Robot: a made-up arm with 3 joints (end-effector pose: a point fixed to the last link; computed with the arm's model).
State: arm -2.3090 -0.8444 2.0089
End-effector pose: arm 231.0 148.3 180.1 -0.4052 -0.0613 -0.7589 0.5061
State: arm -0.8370 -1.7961 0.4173
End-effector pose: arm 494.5 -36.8 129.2 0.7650 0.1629 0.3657 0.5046
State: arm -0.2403 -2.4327 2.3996
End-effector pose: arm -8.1 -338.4 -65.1 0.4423 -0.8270 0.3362 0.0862
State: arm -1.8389 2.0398 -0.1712
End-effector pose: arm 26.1 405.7 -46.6 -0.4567 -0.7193 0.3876 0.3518
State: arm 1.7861 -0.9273 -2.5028
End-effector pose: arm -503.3 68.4 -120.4 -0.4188 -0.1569 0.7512 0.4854
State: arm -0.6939 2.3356 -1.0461
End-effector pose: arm 283.9 216.4 75.1 -0.5932 -0.7031 -0.0687 0.3861
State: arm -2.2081 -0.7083 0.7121
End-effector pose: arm 9.2 307.2 233.9 0.2542 0.2359 0.9322 0.1036
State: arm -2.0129 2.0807 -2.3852
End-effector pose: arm -41.2 55.1 216.4 0.5070 -0.6979 -0.0936 0.4972
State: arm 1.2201 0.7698 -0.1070
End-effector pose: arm 11.1 -399.6 94.7 -0.3188 0.1983 -0.5709 0.7302
